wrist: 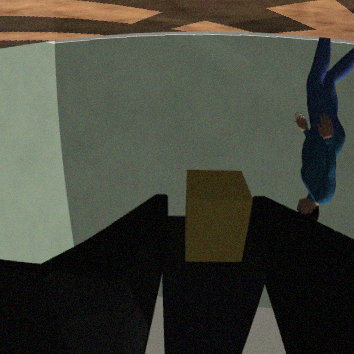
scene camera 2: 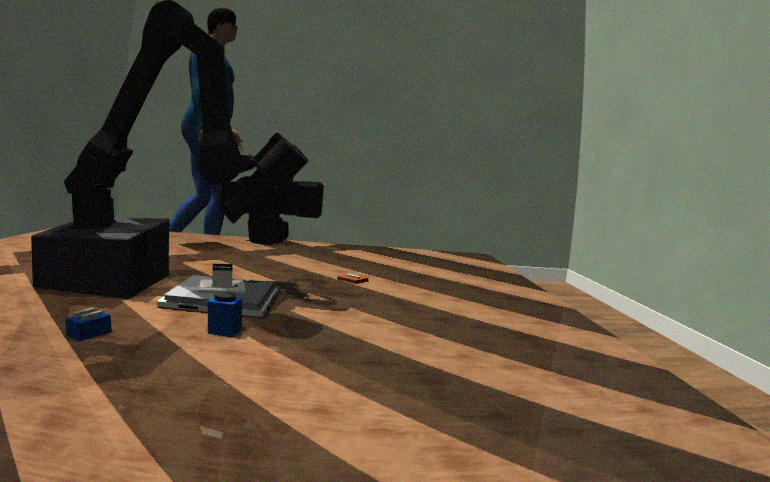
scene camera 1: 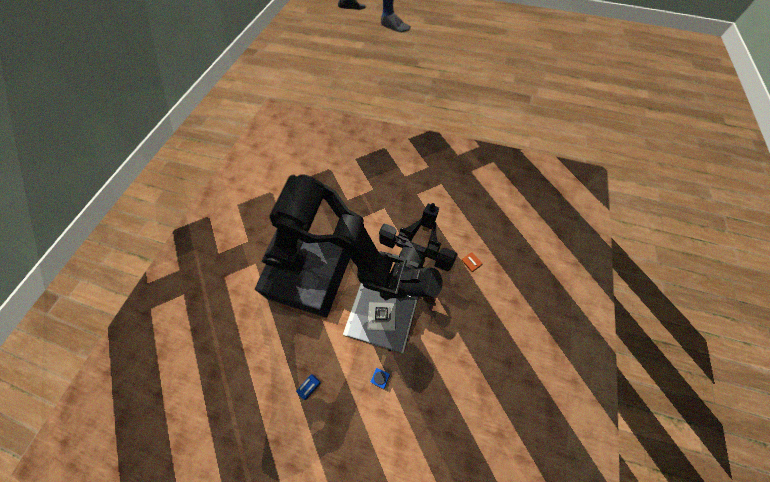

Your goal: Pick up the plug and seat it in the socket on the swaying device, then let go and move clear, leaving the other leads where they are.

My gripper carries a plug; nothing else touches it. I also see a device.
My gripper shows as well in the wrist view and in scene camera 1.
